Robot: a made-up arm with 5 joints.
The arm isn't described. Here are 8 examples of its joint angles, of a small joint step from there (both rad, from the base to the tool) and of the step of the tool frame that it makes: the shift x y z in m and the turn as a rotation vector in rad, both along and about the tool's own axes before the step.
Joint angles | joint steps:
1: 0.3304 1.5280 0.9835 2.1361 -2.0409 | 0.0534 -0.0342 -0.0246 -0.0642 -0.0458
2: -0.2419 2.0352 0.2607 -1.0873 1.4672 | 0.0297 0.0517 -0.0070 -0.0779 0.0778
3: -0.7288 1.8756 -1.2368 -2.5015 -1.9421 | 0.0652 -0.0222 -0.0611 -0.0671 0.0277
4: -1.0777 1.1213 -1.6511 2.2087 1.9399 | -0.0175 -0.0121 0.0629 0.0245 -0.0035
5: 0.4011 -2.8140 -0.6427 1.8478 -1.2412 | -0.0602 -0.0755 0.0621 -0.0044 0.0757
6: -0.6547 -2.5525 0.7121 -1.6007 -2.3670 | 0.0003 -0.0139 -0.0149 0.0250 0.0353
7: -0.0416 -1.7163 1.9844 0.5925 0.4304 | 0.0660 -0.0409 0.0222 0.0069 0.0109
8: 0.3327 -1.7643 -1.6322 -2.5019 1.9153 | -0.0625 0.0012 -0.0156 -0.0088 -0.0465
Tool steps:
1: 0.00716 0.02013 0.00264 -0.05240 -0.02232 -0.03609
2: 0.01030 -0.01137 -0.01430 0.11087 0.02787 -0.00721
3: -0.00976 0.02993 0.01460 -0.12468 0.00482 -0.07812
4: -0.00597 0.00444 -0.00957 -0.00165 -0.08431 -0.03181
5: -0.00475 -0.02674 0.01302 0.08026 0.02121 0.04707
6: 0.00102 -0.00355 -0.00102 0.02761 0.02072 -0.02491
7: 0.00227 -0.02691 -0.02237 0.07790 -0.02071 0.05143
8: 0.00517 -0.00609 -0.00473 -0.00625 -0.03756 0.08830
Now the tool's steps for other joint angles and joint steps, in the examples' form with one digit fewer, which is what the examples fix.
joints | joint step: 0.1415 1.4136 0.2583 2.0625 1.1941 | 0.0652 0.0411 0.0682 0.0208 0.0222
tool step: 0.0085 0.0052 0.0016 -0.0176 0.0312 -0.0023
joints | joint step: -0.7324 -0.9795 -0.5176 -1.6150 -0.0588 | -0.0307 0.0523 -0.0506 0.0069 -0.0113
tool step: -0.0256 0.0019 -0.0158 0.0123 -0.1084 -0.0182
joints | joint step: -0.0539 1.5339 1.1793 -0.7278 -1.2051 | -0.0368 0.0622 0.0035 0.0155 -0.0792
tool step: -0.0370 0.0106 -0.0179 0.0002 -0.1262 -0.0249
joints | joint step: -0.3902 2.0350 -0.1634 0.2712 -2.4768 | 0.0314 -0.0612 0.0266 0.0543 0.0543
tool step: -0.0206 -0.0111 0.0067 0.0556 -0.0087 -0.1054
